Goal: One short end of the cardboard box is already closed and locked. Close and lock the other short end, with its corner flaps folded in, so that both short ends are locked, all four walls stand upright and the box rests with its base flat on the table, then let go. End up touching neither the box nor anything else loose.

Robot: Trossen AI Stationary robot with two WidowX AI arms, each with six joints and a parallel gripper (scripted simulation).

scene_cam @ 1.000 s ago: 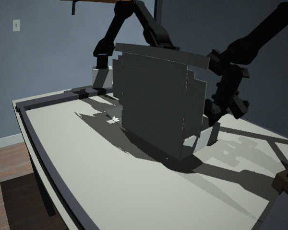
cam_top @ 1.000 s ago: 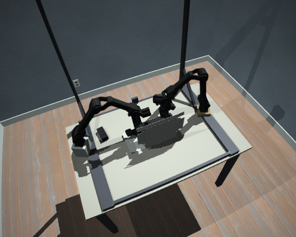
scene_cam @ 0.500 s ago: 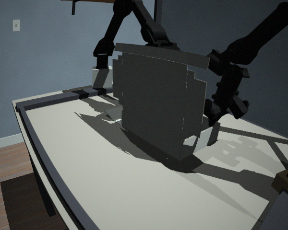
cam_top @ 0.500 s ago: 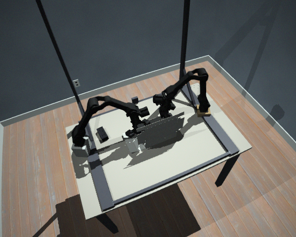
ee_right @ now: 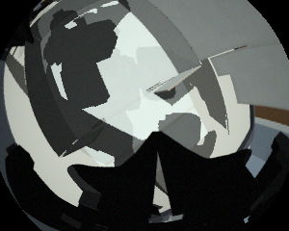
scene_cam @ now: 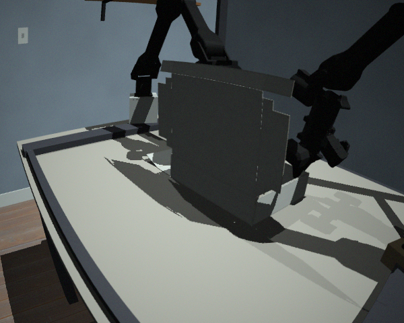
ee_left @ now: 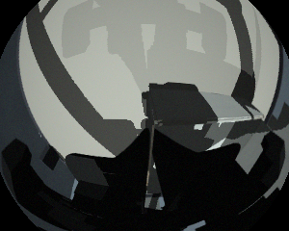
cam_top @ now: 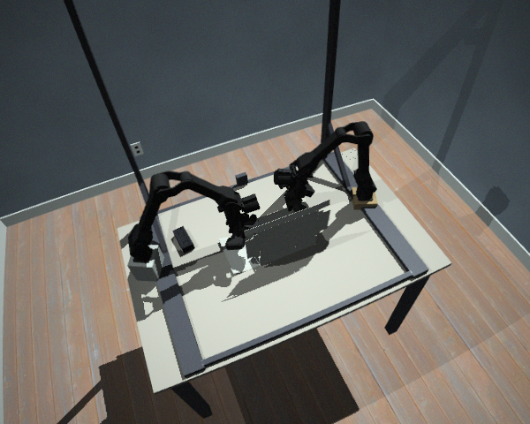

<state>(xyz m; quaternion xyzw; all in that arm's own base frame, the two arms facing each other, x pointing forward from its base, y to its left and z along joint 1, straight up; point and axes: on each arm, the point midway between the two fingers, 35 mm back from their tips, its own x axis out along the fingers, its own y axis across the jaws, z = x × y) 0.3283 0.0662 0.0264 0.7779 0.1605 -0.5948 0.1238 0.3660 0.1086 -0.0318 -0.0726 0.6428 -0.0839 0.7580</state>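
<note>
Now: right hand 14 cm past the dark block, 22 cm to the left of it and 6 cm above it.
</note>
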